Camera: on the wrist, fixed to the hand. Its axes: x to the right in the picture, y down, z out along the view.
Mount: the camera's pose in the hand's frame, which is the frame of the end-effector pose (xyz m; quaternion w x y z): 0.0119 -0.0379 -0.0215 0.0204 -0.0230 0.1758 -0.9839
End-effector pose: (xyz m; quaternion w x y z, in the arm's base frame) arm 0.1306 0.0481 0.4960 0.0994 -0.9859 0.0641 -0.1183
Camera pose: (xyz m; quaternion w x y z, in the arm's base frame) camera 0.1407 0.0793 0.5271 0.1483 0.0647 0.9486 0.2721
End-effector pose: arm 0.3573 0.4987 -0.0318 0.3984 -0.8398 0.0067 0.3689
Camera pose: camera 0.3907 0.5134 -0.0052 0.3506 -0.0977 -0.7646 -0.5319
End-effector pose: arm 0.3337 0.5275 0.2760 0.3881 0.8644 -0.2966 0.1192
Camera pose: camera 0.3666 0.5583 0.2729 0.1972 0.2796 0.9100 -0.2343
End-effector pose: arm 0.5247 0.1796 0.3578 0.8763 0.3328 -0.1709 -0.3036
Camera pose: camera 0.5286 0.1597 0.3174 0.2431 -0.2082 -0.4850 0.8138
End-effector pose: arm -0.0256 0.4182 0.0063 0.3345 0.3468 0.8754 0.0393
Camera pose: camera -0.0672 0.4006 0.0049 0.1004 0.8689 -0.4170 0.2472
